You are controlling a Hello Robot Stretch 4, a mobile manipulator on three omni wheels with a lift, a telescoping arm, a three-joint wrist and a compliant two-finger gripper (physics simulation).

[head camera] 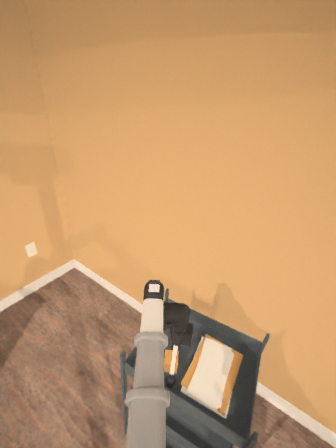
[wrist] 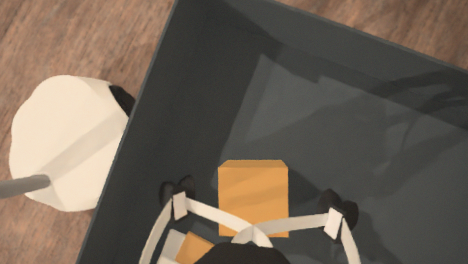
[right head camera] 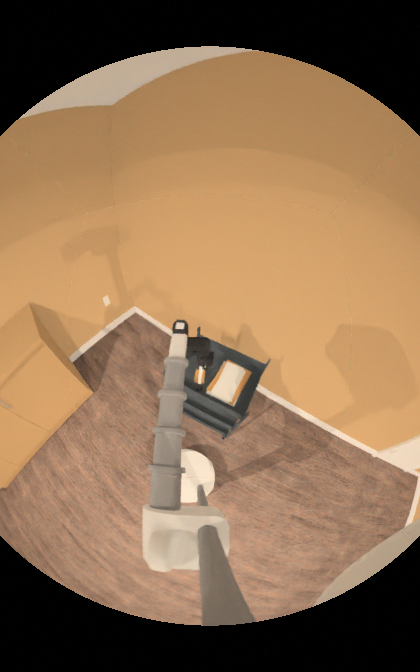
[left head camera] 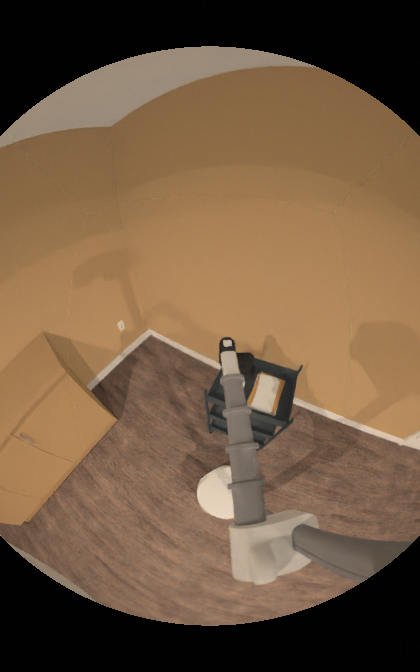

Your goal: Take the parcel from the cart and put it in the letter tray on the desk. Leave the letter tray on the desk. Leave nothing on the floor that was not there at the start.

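Places are measured from the robot's base along level axes (x back, y right, z up), in centimetres.
Where they show: gripper, fingertip midpoint: [wrist: 257, 198].
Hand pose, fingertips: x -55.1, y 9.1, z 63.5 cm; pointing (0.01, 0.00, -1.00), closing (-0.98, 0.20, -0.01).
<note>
Each offset is from my fingertips to the centre of the thing.
The orange box-shaped parcel {dx +0.2, dy -1.1, dz +2.8 cm} [head camera: 168, 361] [right head camera: 197, 376] [wrist: 253, 192] lies in the top tray of the dark grey cart [head camera: 215, 322] [left head camera: 286, 400] [right head camera: 240, 350] [wrist: 300, 110]. My gripper [wrist: 257, 198] is open over the cart's top tray. In the wrist view its fingertips stand left and right of the parcel, with a gap on each side; whether they reach below its top I cannot tell. In the head camera view the arm hides part of the parcel and one finger. The letter tray and the desk do not show in these views.
White and orange envelopes or papers {dx +2.6, dy +14.3, dz +1.5 cm} [head camera: 212, 375] [left head camera: 267, 395] [right head camera: 230, 382] lie in the cart beside the parcel. The wall runs close behind the cart. A tan cabinet [left head camera: 50, 425] [right head camera: 40, 400] stands at the left. My round cream base [left head camera: 215, 492] [right head camera: 197, 475] [wrist: 70, 145] is near the cart.
</note>
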